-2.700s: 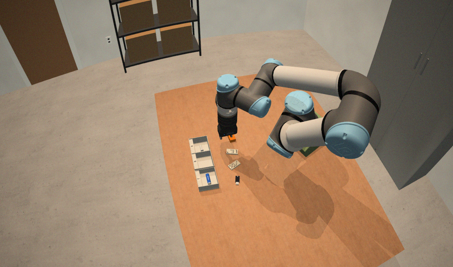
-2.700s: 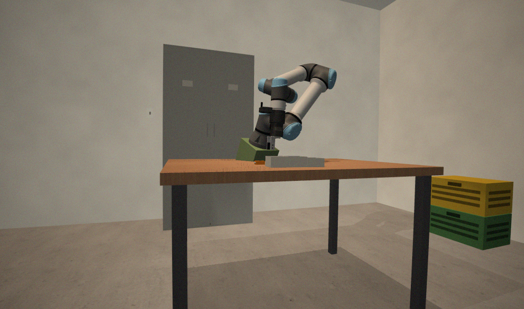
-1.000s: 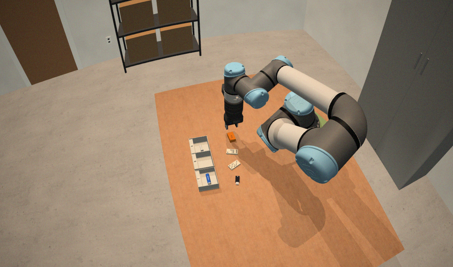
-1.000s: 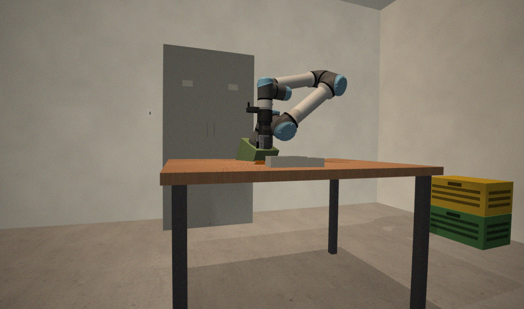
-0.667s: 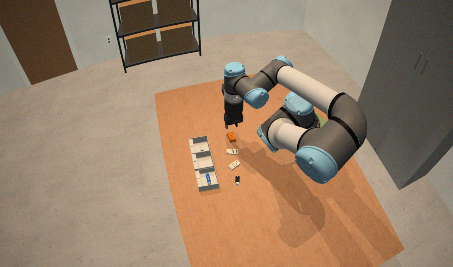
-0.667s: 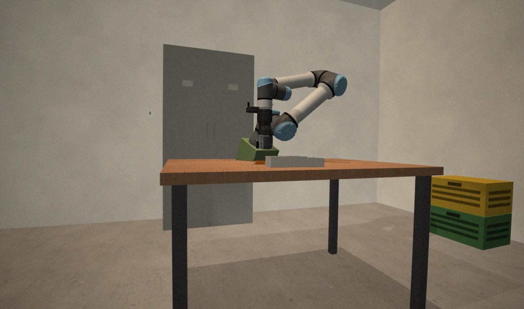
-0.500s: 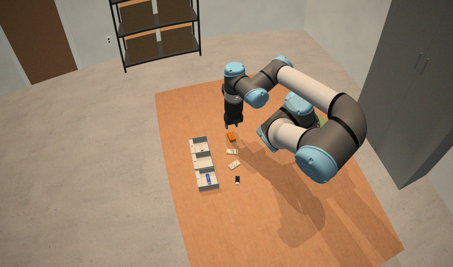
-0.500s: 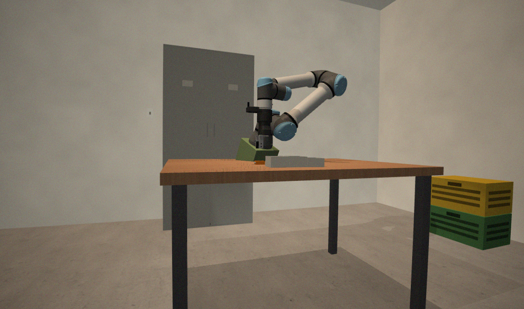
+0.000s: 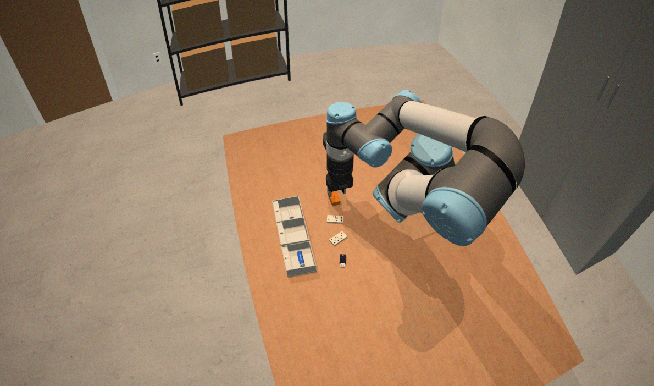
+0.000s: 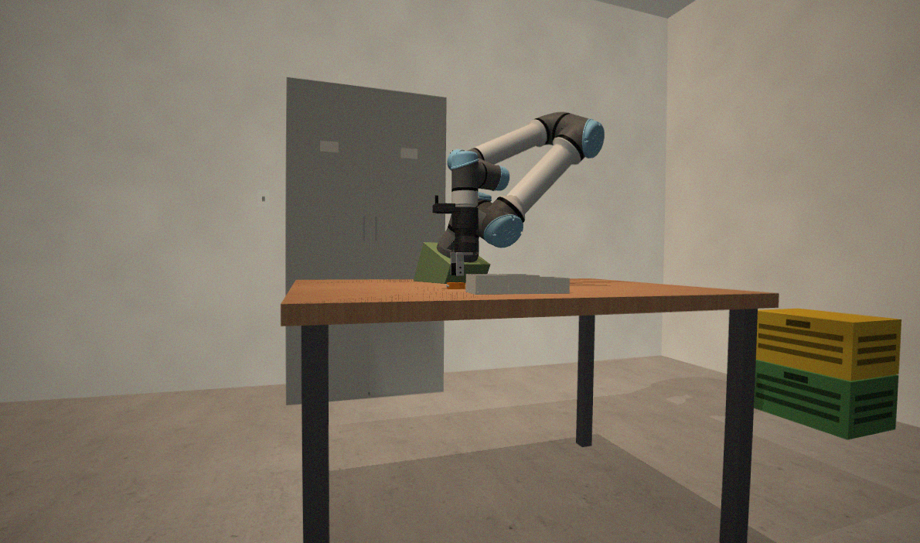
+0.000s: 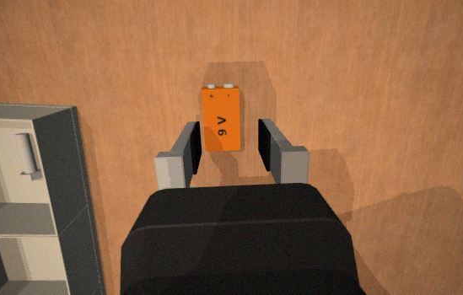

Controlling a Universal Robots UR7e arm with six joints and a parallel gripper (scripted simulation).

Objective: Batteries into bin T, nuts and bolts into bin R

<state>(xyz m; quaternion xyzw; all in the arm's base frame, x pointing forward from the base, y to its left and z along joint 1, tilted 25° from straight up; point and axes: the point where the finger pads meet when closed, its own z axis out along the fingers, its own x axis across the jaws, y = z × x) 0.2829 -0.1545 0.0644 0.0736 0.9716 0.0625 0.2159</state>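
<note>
My gripper is now 20 mm to the left of the orange 9 V battery and 50 mm above it. Round my hand: black USB stick (80 mm ahead, 210 mm to the left, 50 mm below); then grey bolt (160 mm ahead, 40 mm below); then grey bin row (180 mm ahead, 80 mm to the left, 30 mm below).
</note>
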